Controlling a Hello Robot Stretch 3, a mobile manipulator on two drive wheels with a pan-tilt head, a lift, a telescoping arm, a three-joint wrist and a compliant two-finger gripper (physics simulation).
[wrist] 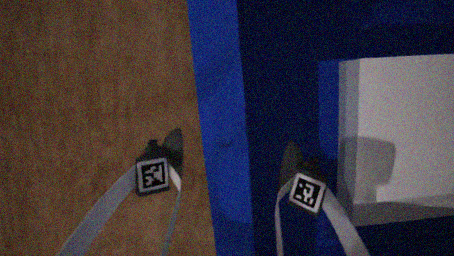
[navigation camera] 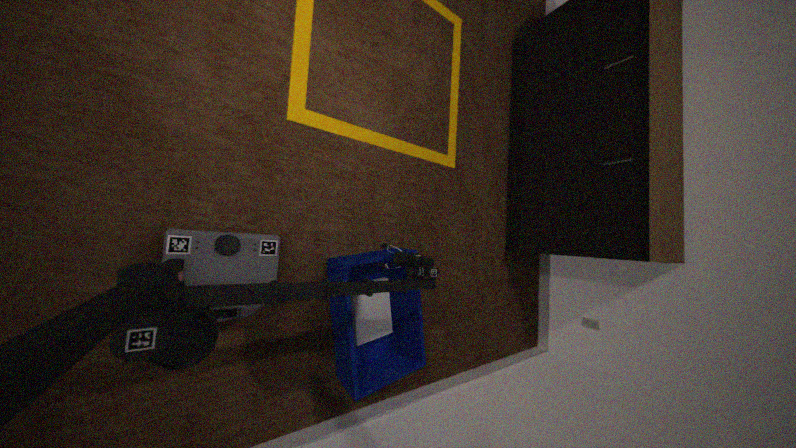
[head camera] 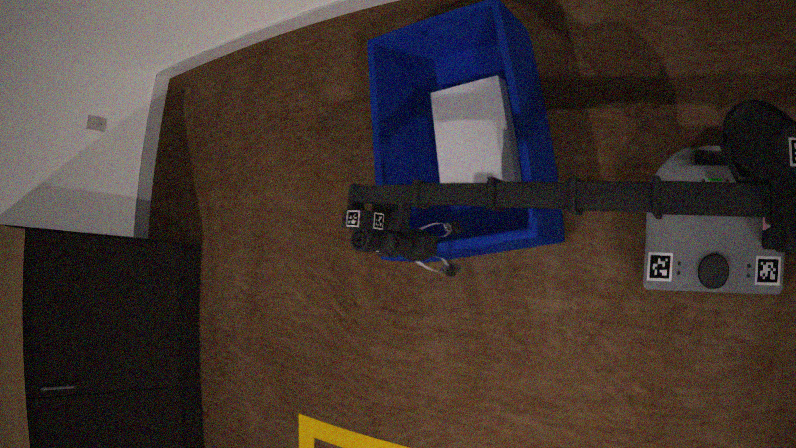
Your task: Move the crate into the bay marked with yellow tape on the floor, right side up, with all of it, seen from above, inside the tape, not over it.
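Where they show: gripper, fingertip midpoint: (navigation camera: 381, 255); robot's base, link origin: (navigation camera: 227, 244) (head camera: 711, 269).
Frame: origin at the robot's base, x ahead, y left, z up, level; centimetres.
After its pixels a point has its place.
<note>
The blue crate (head camera: 403, 139) @(x -30.2, y -83.9, z 11.0 cm) (navigation camera: 384, 361) @(x -58.3, y -74.4, z 7.6 cm) (wrist: 222, 110) @(x -1.5, y -68.7, z 22.0 cm) stands right side up on the wooden floor, outside the yellow tape bay (head camera: 334, 432) @(x 61.3, y -110.7, z 0.1 cm) (navigation camera: 300, 55) @(x 90.5, y -20.8, z 0.1 cm). A white box (head camera: 467, 133) @(x -31.8, y -66.9, z 7.1 cm) (navigation camera: 373, 317) @(x -34.7, y -66.1, z 7.2 cm) (wrist: 410, 110) @(x -22.3, y -68.7, z 7.1 cm) lies in it. My gripper (head camera: 452, 248) @(x -2.2, y -64.1, z 14.3 cm) (navigation camera: 387, 256) @(x -2.2, y -64.1, z 14.3 cm) (wrist: 232, 152) @(x -2.2, y -64.1, z 14.3 cm) is open at the crate wall nearest the bay. In the wrist view the wall's rim runs between the fingers, one finger over the outside and one over the inside, with gaps on both sides. How far the fingertips reach below the rim is unclear. The head camera shows a corner of the tape.
My arm (head camera: 534, 194) @(x -10.3, y -32.3, z 49.9 cm) crosses over the crate from my base (head camera: 685, 239) @(x -6.1, y -7.2, z 16.0 cm) (navigation camera: 239, 272) @(x -9.3, y -4.4, z 16.0 cm). A dark cabinet (head camera: 111, 311) @(x 30.9, y -184.7, z 48.4 cm) (navigation camera: 579, 139) @(x 79.2, y -184.8, z 53.9 cm) stands beyond the bay's far side. A pale wall (head camera: 66, 66) @(x -74.9, y -246.3, z 63.8 cm) (navigation camera: 668, 361) @(x -61.6, y -246.3, z 82.8 cm) runs behind the crate's far end and meets the cabinet.
</note>
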